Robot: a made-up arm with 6 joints.
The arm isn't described. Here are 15 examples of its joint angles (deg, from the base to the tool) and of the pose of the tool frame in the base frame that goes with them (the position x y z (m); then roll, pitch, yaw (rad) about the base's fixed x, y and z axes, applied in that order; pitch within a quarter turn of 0, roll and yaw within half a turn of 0).
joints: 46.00 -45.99 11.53 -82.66 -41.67 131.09
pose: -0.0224 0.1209 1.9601 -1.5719 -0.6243 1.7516
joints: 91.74 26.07 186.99 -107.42 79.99 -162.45
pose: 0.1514 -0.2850 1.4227 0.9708 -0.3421 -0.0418
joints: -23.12 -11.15 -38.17 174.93 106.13 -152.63
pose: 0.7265 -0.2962 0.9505 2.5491 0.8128 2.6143
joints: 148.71 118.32 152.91 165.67 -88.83 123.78
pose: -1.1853 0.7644 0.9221 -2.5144 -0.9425 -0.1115
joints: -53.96 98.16 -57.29 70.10 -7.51 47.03
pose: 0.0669 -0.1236 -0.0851 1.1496 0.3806 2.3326
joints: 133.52 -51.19 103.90 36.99 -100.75 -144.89
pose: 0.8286 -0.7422 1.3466 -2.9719 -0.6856 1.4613
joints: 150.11 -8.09 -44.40 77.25 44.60 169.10
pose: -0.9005 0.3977 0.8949 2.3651 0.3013 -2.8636
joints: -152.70 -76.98 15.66 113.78 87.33 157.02
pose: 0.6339 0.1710 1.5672 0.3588 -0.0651 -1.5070
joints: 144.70 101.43 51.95 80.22 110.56 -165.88
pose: -1.3915 0.8136 -0.0672 2.1347 -0.3793 -2.0712
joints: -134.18 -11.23 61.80 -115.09 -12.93 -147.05
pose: -0.1208 -0.1685 2.2907 -2.4855 -1.2866 -1.5340
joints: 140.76 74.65 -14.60 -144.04 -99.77 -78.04
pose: -1.0135 0.7143 -0.0410 -1.7874 -0.1811 3.0857
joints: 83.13 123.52 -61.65 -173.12 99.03 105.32
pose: 0.0238 0.0473 0.2146 1.7579 -1.2956 1.0005
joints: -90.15 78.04 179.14 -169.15 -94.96 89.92
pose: 0.0271 -0.5137 1.4654 -1.6071 0.2767 1.3720
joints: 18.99 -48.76 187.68 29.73 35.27 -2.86
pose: -0.6619 -0.1818 0.1385 1.3060 1.2783 2.0187
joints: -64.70 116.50 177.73 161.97 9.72 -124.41
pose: 0.5473 -1.1394 1.1458 -0.7265 -0.9055 -1.0445
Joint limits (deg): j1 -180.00..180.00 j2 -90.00..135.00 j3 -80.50..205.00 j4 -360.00..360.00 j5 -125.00..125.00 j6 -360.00..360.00
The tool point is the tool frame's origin. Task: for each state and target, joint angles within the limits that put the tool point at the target. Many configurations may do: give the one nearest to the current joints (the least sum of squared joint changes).
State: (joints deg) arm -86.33 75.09 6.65 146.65 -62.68 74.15
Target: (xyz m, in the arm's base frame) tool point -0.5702 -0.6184 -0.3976
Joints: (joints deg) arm -126.62 92.64 -21.93 139.13 -63.38 74.15
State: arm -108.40 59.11 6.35 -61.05 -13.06 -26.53
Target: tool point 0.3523 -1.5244 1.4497
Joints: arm -78.06 29.89 35.54 -62.32 -12.60 -26.53
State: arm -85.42 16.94 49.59 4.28 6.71 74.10
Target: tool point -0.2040 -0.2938 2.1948
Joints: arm -124.83 -19.47 38.74 3.68 2.08 74.10
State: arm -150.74 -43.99 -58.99 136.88 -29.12 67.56
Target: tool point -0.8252 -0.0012 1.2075
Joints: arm -176.08 -30.55 -43.15 136.25 -31.75 67.56
